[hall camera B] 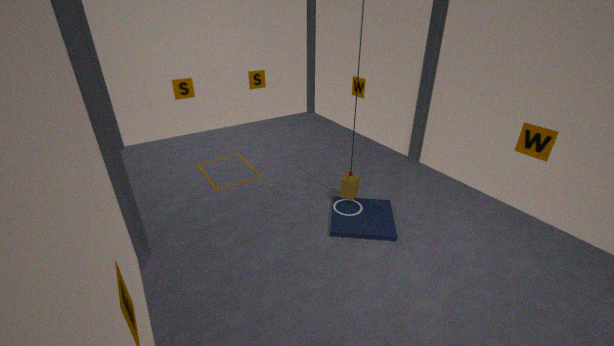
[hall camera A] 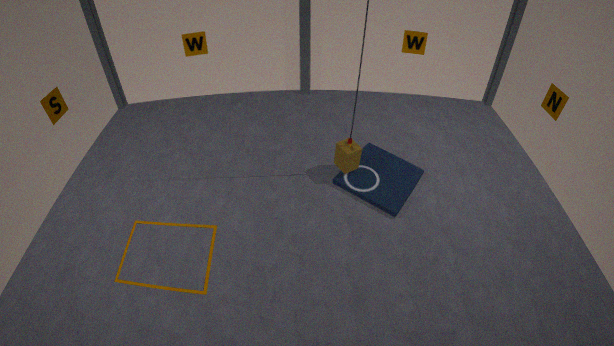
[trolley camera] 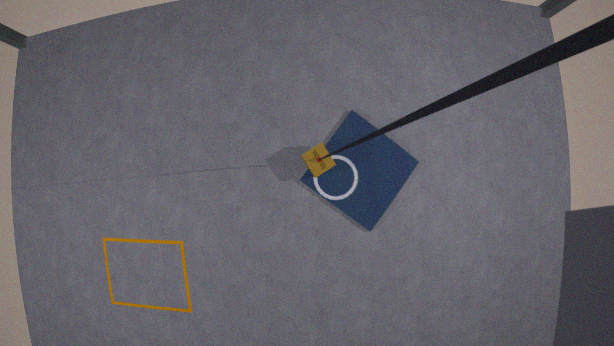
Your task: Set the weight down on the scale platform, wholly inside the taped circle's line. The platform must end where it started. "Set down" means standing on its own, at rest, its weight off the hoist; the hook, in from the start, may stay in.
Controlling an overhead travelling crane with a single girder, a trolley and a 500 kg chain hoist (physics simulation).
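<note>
The yellow weight (hall camera A: 347, 159) (hall camera B: 349, 187) (trolley camera: 310, 159) hangs upright on the chain. My gripper, the red hook (hall camera A: 350, 140) (hall camera B: 350, 174) (trolley camera: 319, 160), is in at its top and holds it. The blue scale platform (hall camera A: 395, 175) (hall camera B: 375, 225) (trolley camera: 380, 185) lies flat on the floor. The white taped circle (hall camera A: 361, 191) (hall camera B: 348, 215) (trolley camera: 335, 198) is near one corner of it. In the trolley view the weight covers the circle's upper left line and overhangs the platform's upper left edge. Its shadow falls on the floor left of the platform, and the weight appears raised above the platform.
An orange taped rectangle (hall camera A: 210, 260) (hall camera B: 238, 182) (trolley camera: 143, 241) is marked on the floor, away from the platform. Pale walls with letter signs and grey posts (hall camera A: 305, 50) (hall camera B: 427, 85) bound the hall. A dark grey surface (trolley camera: 587, 280) shows at the trolley view's lower right.
</note>
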